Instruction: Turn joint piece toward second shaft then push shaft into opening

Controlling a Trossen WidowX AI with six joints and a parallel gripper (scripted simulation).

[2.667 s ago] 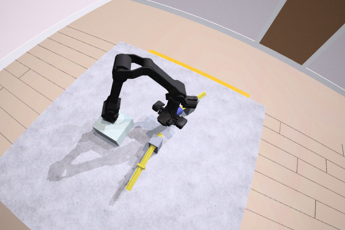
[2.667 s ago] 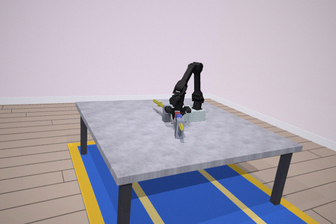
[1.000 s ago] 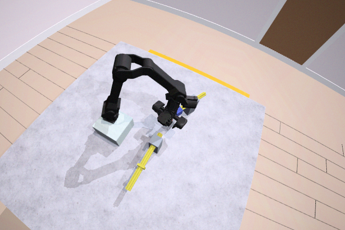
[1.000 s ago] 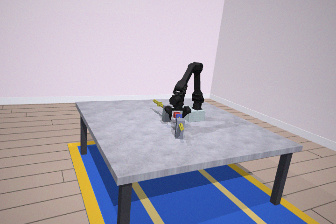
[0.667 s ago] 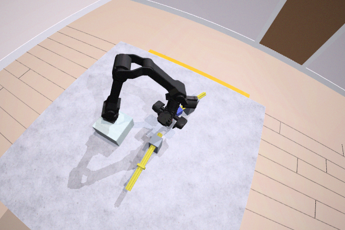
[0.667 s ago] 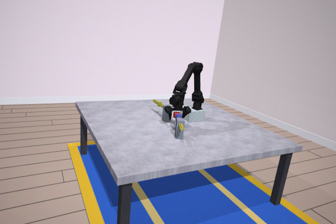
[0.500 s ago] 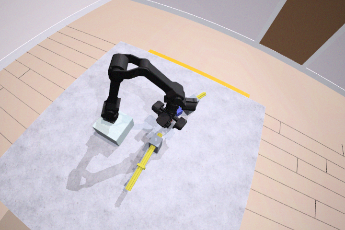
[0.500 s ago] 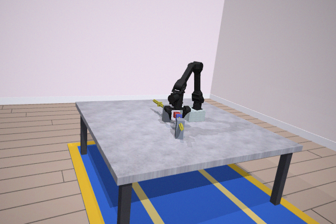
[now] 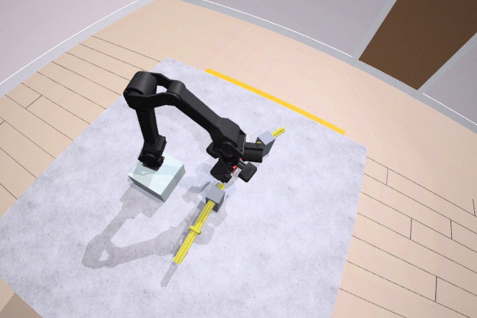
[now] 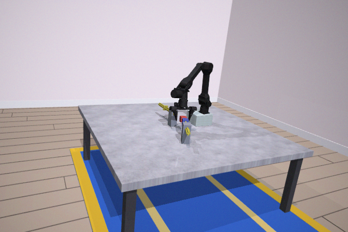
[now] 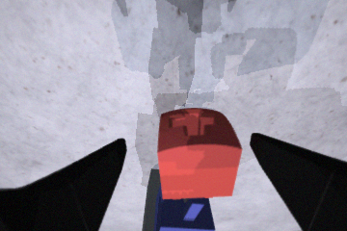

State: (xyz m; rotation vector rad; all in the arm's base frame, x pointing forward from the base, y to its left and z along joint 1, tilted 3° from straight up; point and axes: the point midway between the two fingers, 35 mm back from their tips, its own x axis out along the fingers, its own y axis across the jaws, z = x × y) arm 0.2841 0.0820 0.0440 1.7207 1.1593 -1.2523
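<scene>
My gripper tip is 10 mm below the red joint piece.
</scene>
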